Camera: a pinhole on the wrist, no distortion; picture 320 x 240 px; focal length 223.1 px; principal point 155.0 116.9 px. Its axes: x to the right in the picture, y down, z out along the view. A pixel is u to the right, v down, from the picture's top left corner.
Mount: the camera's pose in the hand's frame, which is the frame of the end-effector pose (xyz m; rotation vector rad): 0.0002 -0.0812 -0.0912 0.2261 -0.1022 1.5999
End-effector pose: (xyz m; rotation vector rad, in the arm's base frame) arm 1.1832 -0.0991 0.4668 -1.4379 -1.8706 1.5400
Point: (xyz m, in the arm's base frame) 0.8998 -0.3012 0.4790
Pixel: 176.2 161.0
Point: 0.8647 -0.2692 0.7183
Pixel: 35.9 189.6
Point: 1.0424 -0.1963 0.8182
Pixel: outside the picture
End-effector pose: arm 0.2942 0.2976 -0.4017 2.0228 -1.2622 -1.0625
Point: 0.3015 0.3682 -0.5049
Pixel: 154.6 177.7
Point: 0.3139 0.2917 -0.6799
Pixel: 78.2 46.5
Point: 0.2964 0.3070 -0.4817
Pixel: 228.3 99.6
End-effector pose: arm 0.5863 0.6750 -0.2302 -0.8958 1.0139 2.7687
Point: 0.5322 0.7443 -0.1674
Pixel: 299.7 129.7
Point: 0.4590 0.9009 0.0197
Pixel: 247.5 165.6
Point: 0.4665 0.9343 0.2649
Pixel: 286.8 216.0
